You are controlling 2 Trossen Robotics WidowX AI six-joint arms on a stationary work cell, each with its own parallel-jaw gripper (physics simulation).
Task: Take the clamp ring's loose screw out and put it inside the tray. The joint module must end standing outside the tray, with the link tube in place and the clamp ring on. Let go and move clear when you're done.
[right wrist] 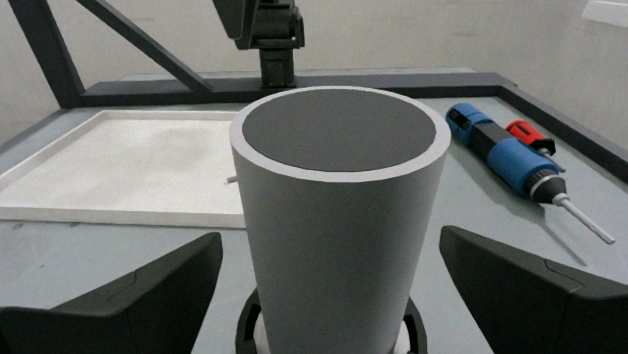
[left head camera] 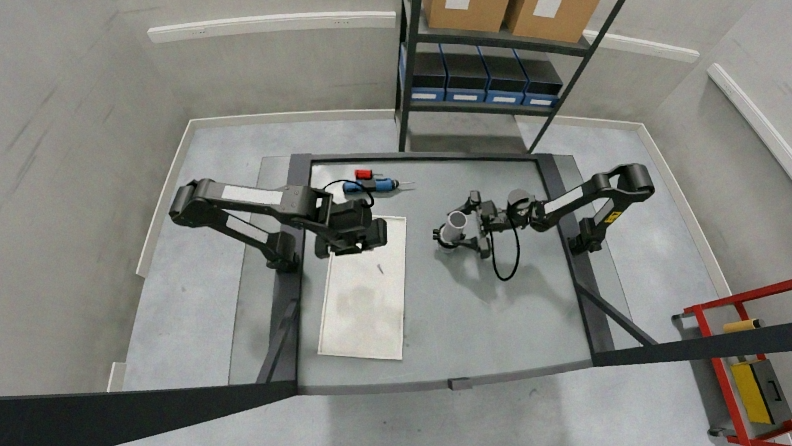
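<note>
The grey link tube stands upright in the joint module, right of the tray in the head view. The black clamp ring is around the tube's base; the tube hides much of the ring and module in the wrist view. A small screw lies inside the tray. My right gripper is open around the tube, with gaps on both sides in the wrist view. My left gripper is open above the tray's far part, with no held thing visible.
A blue power screwdriver and a red-handled tool lie at the table's far side, beyond the tray. A dark frame edges the table. A shelf rack stands behind it.
</note>
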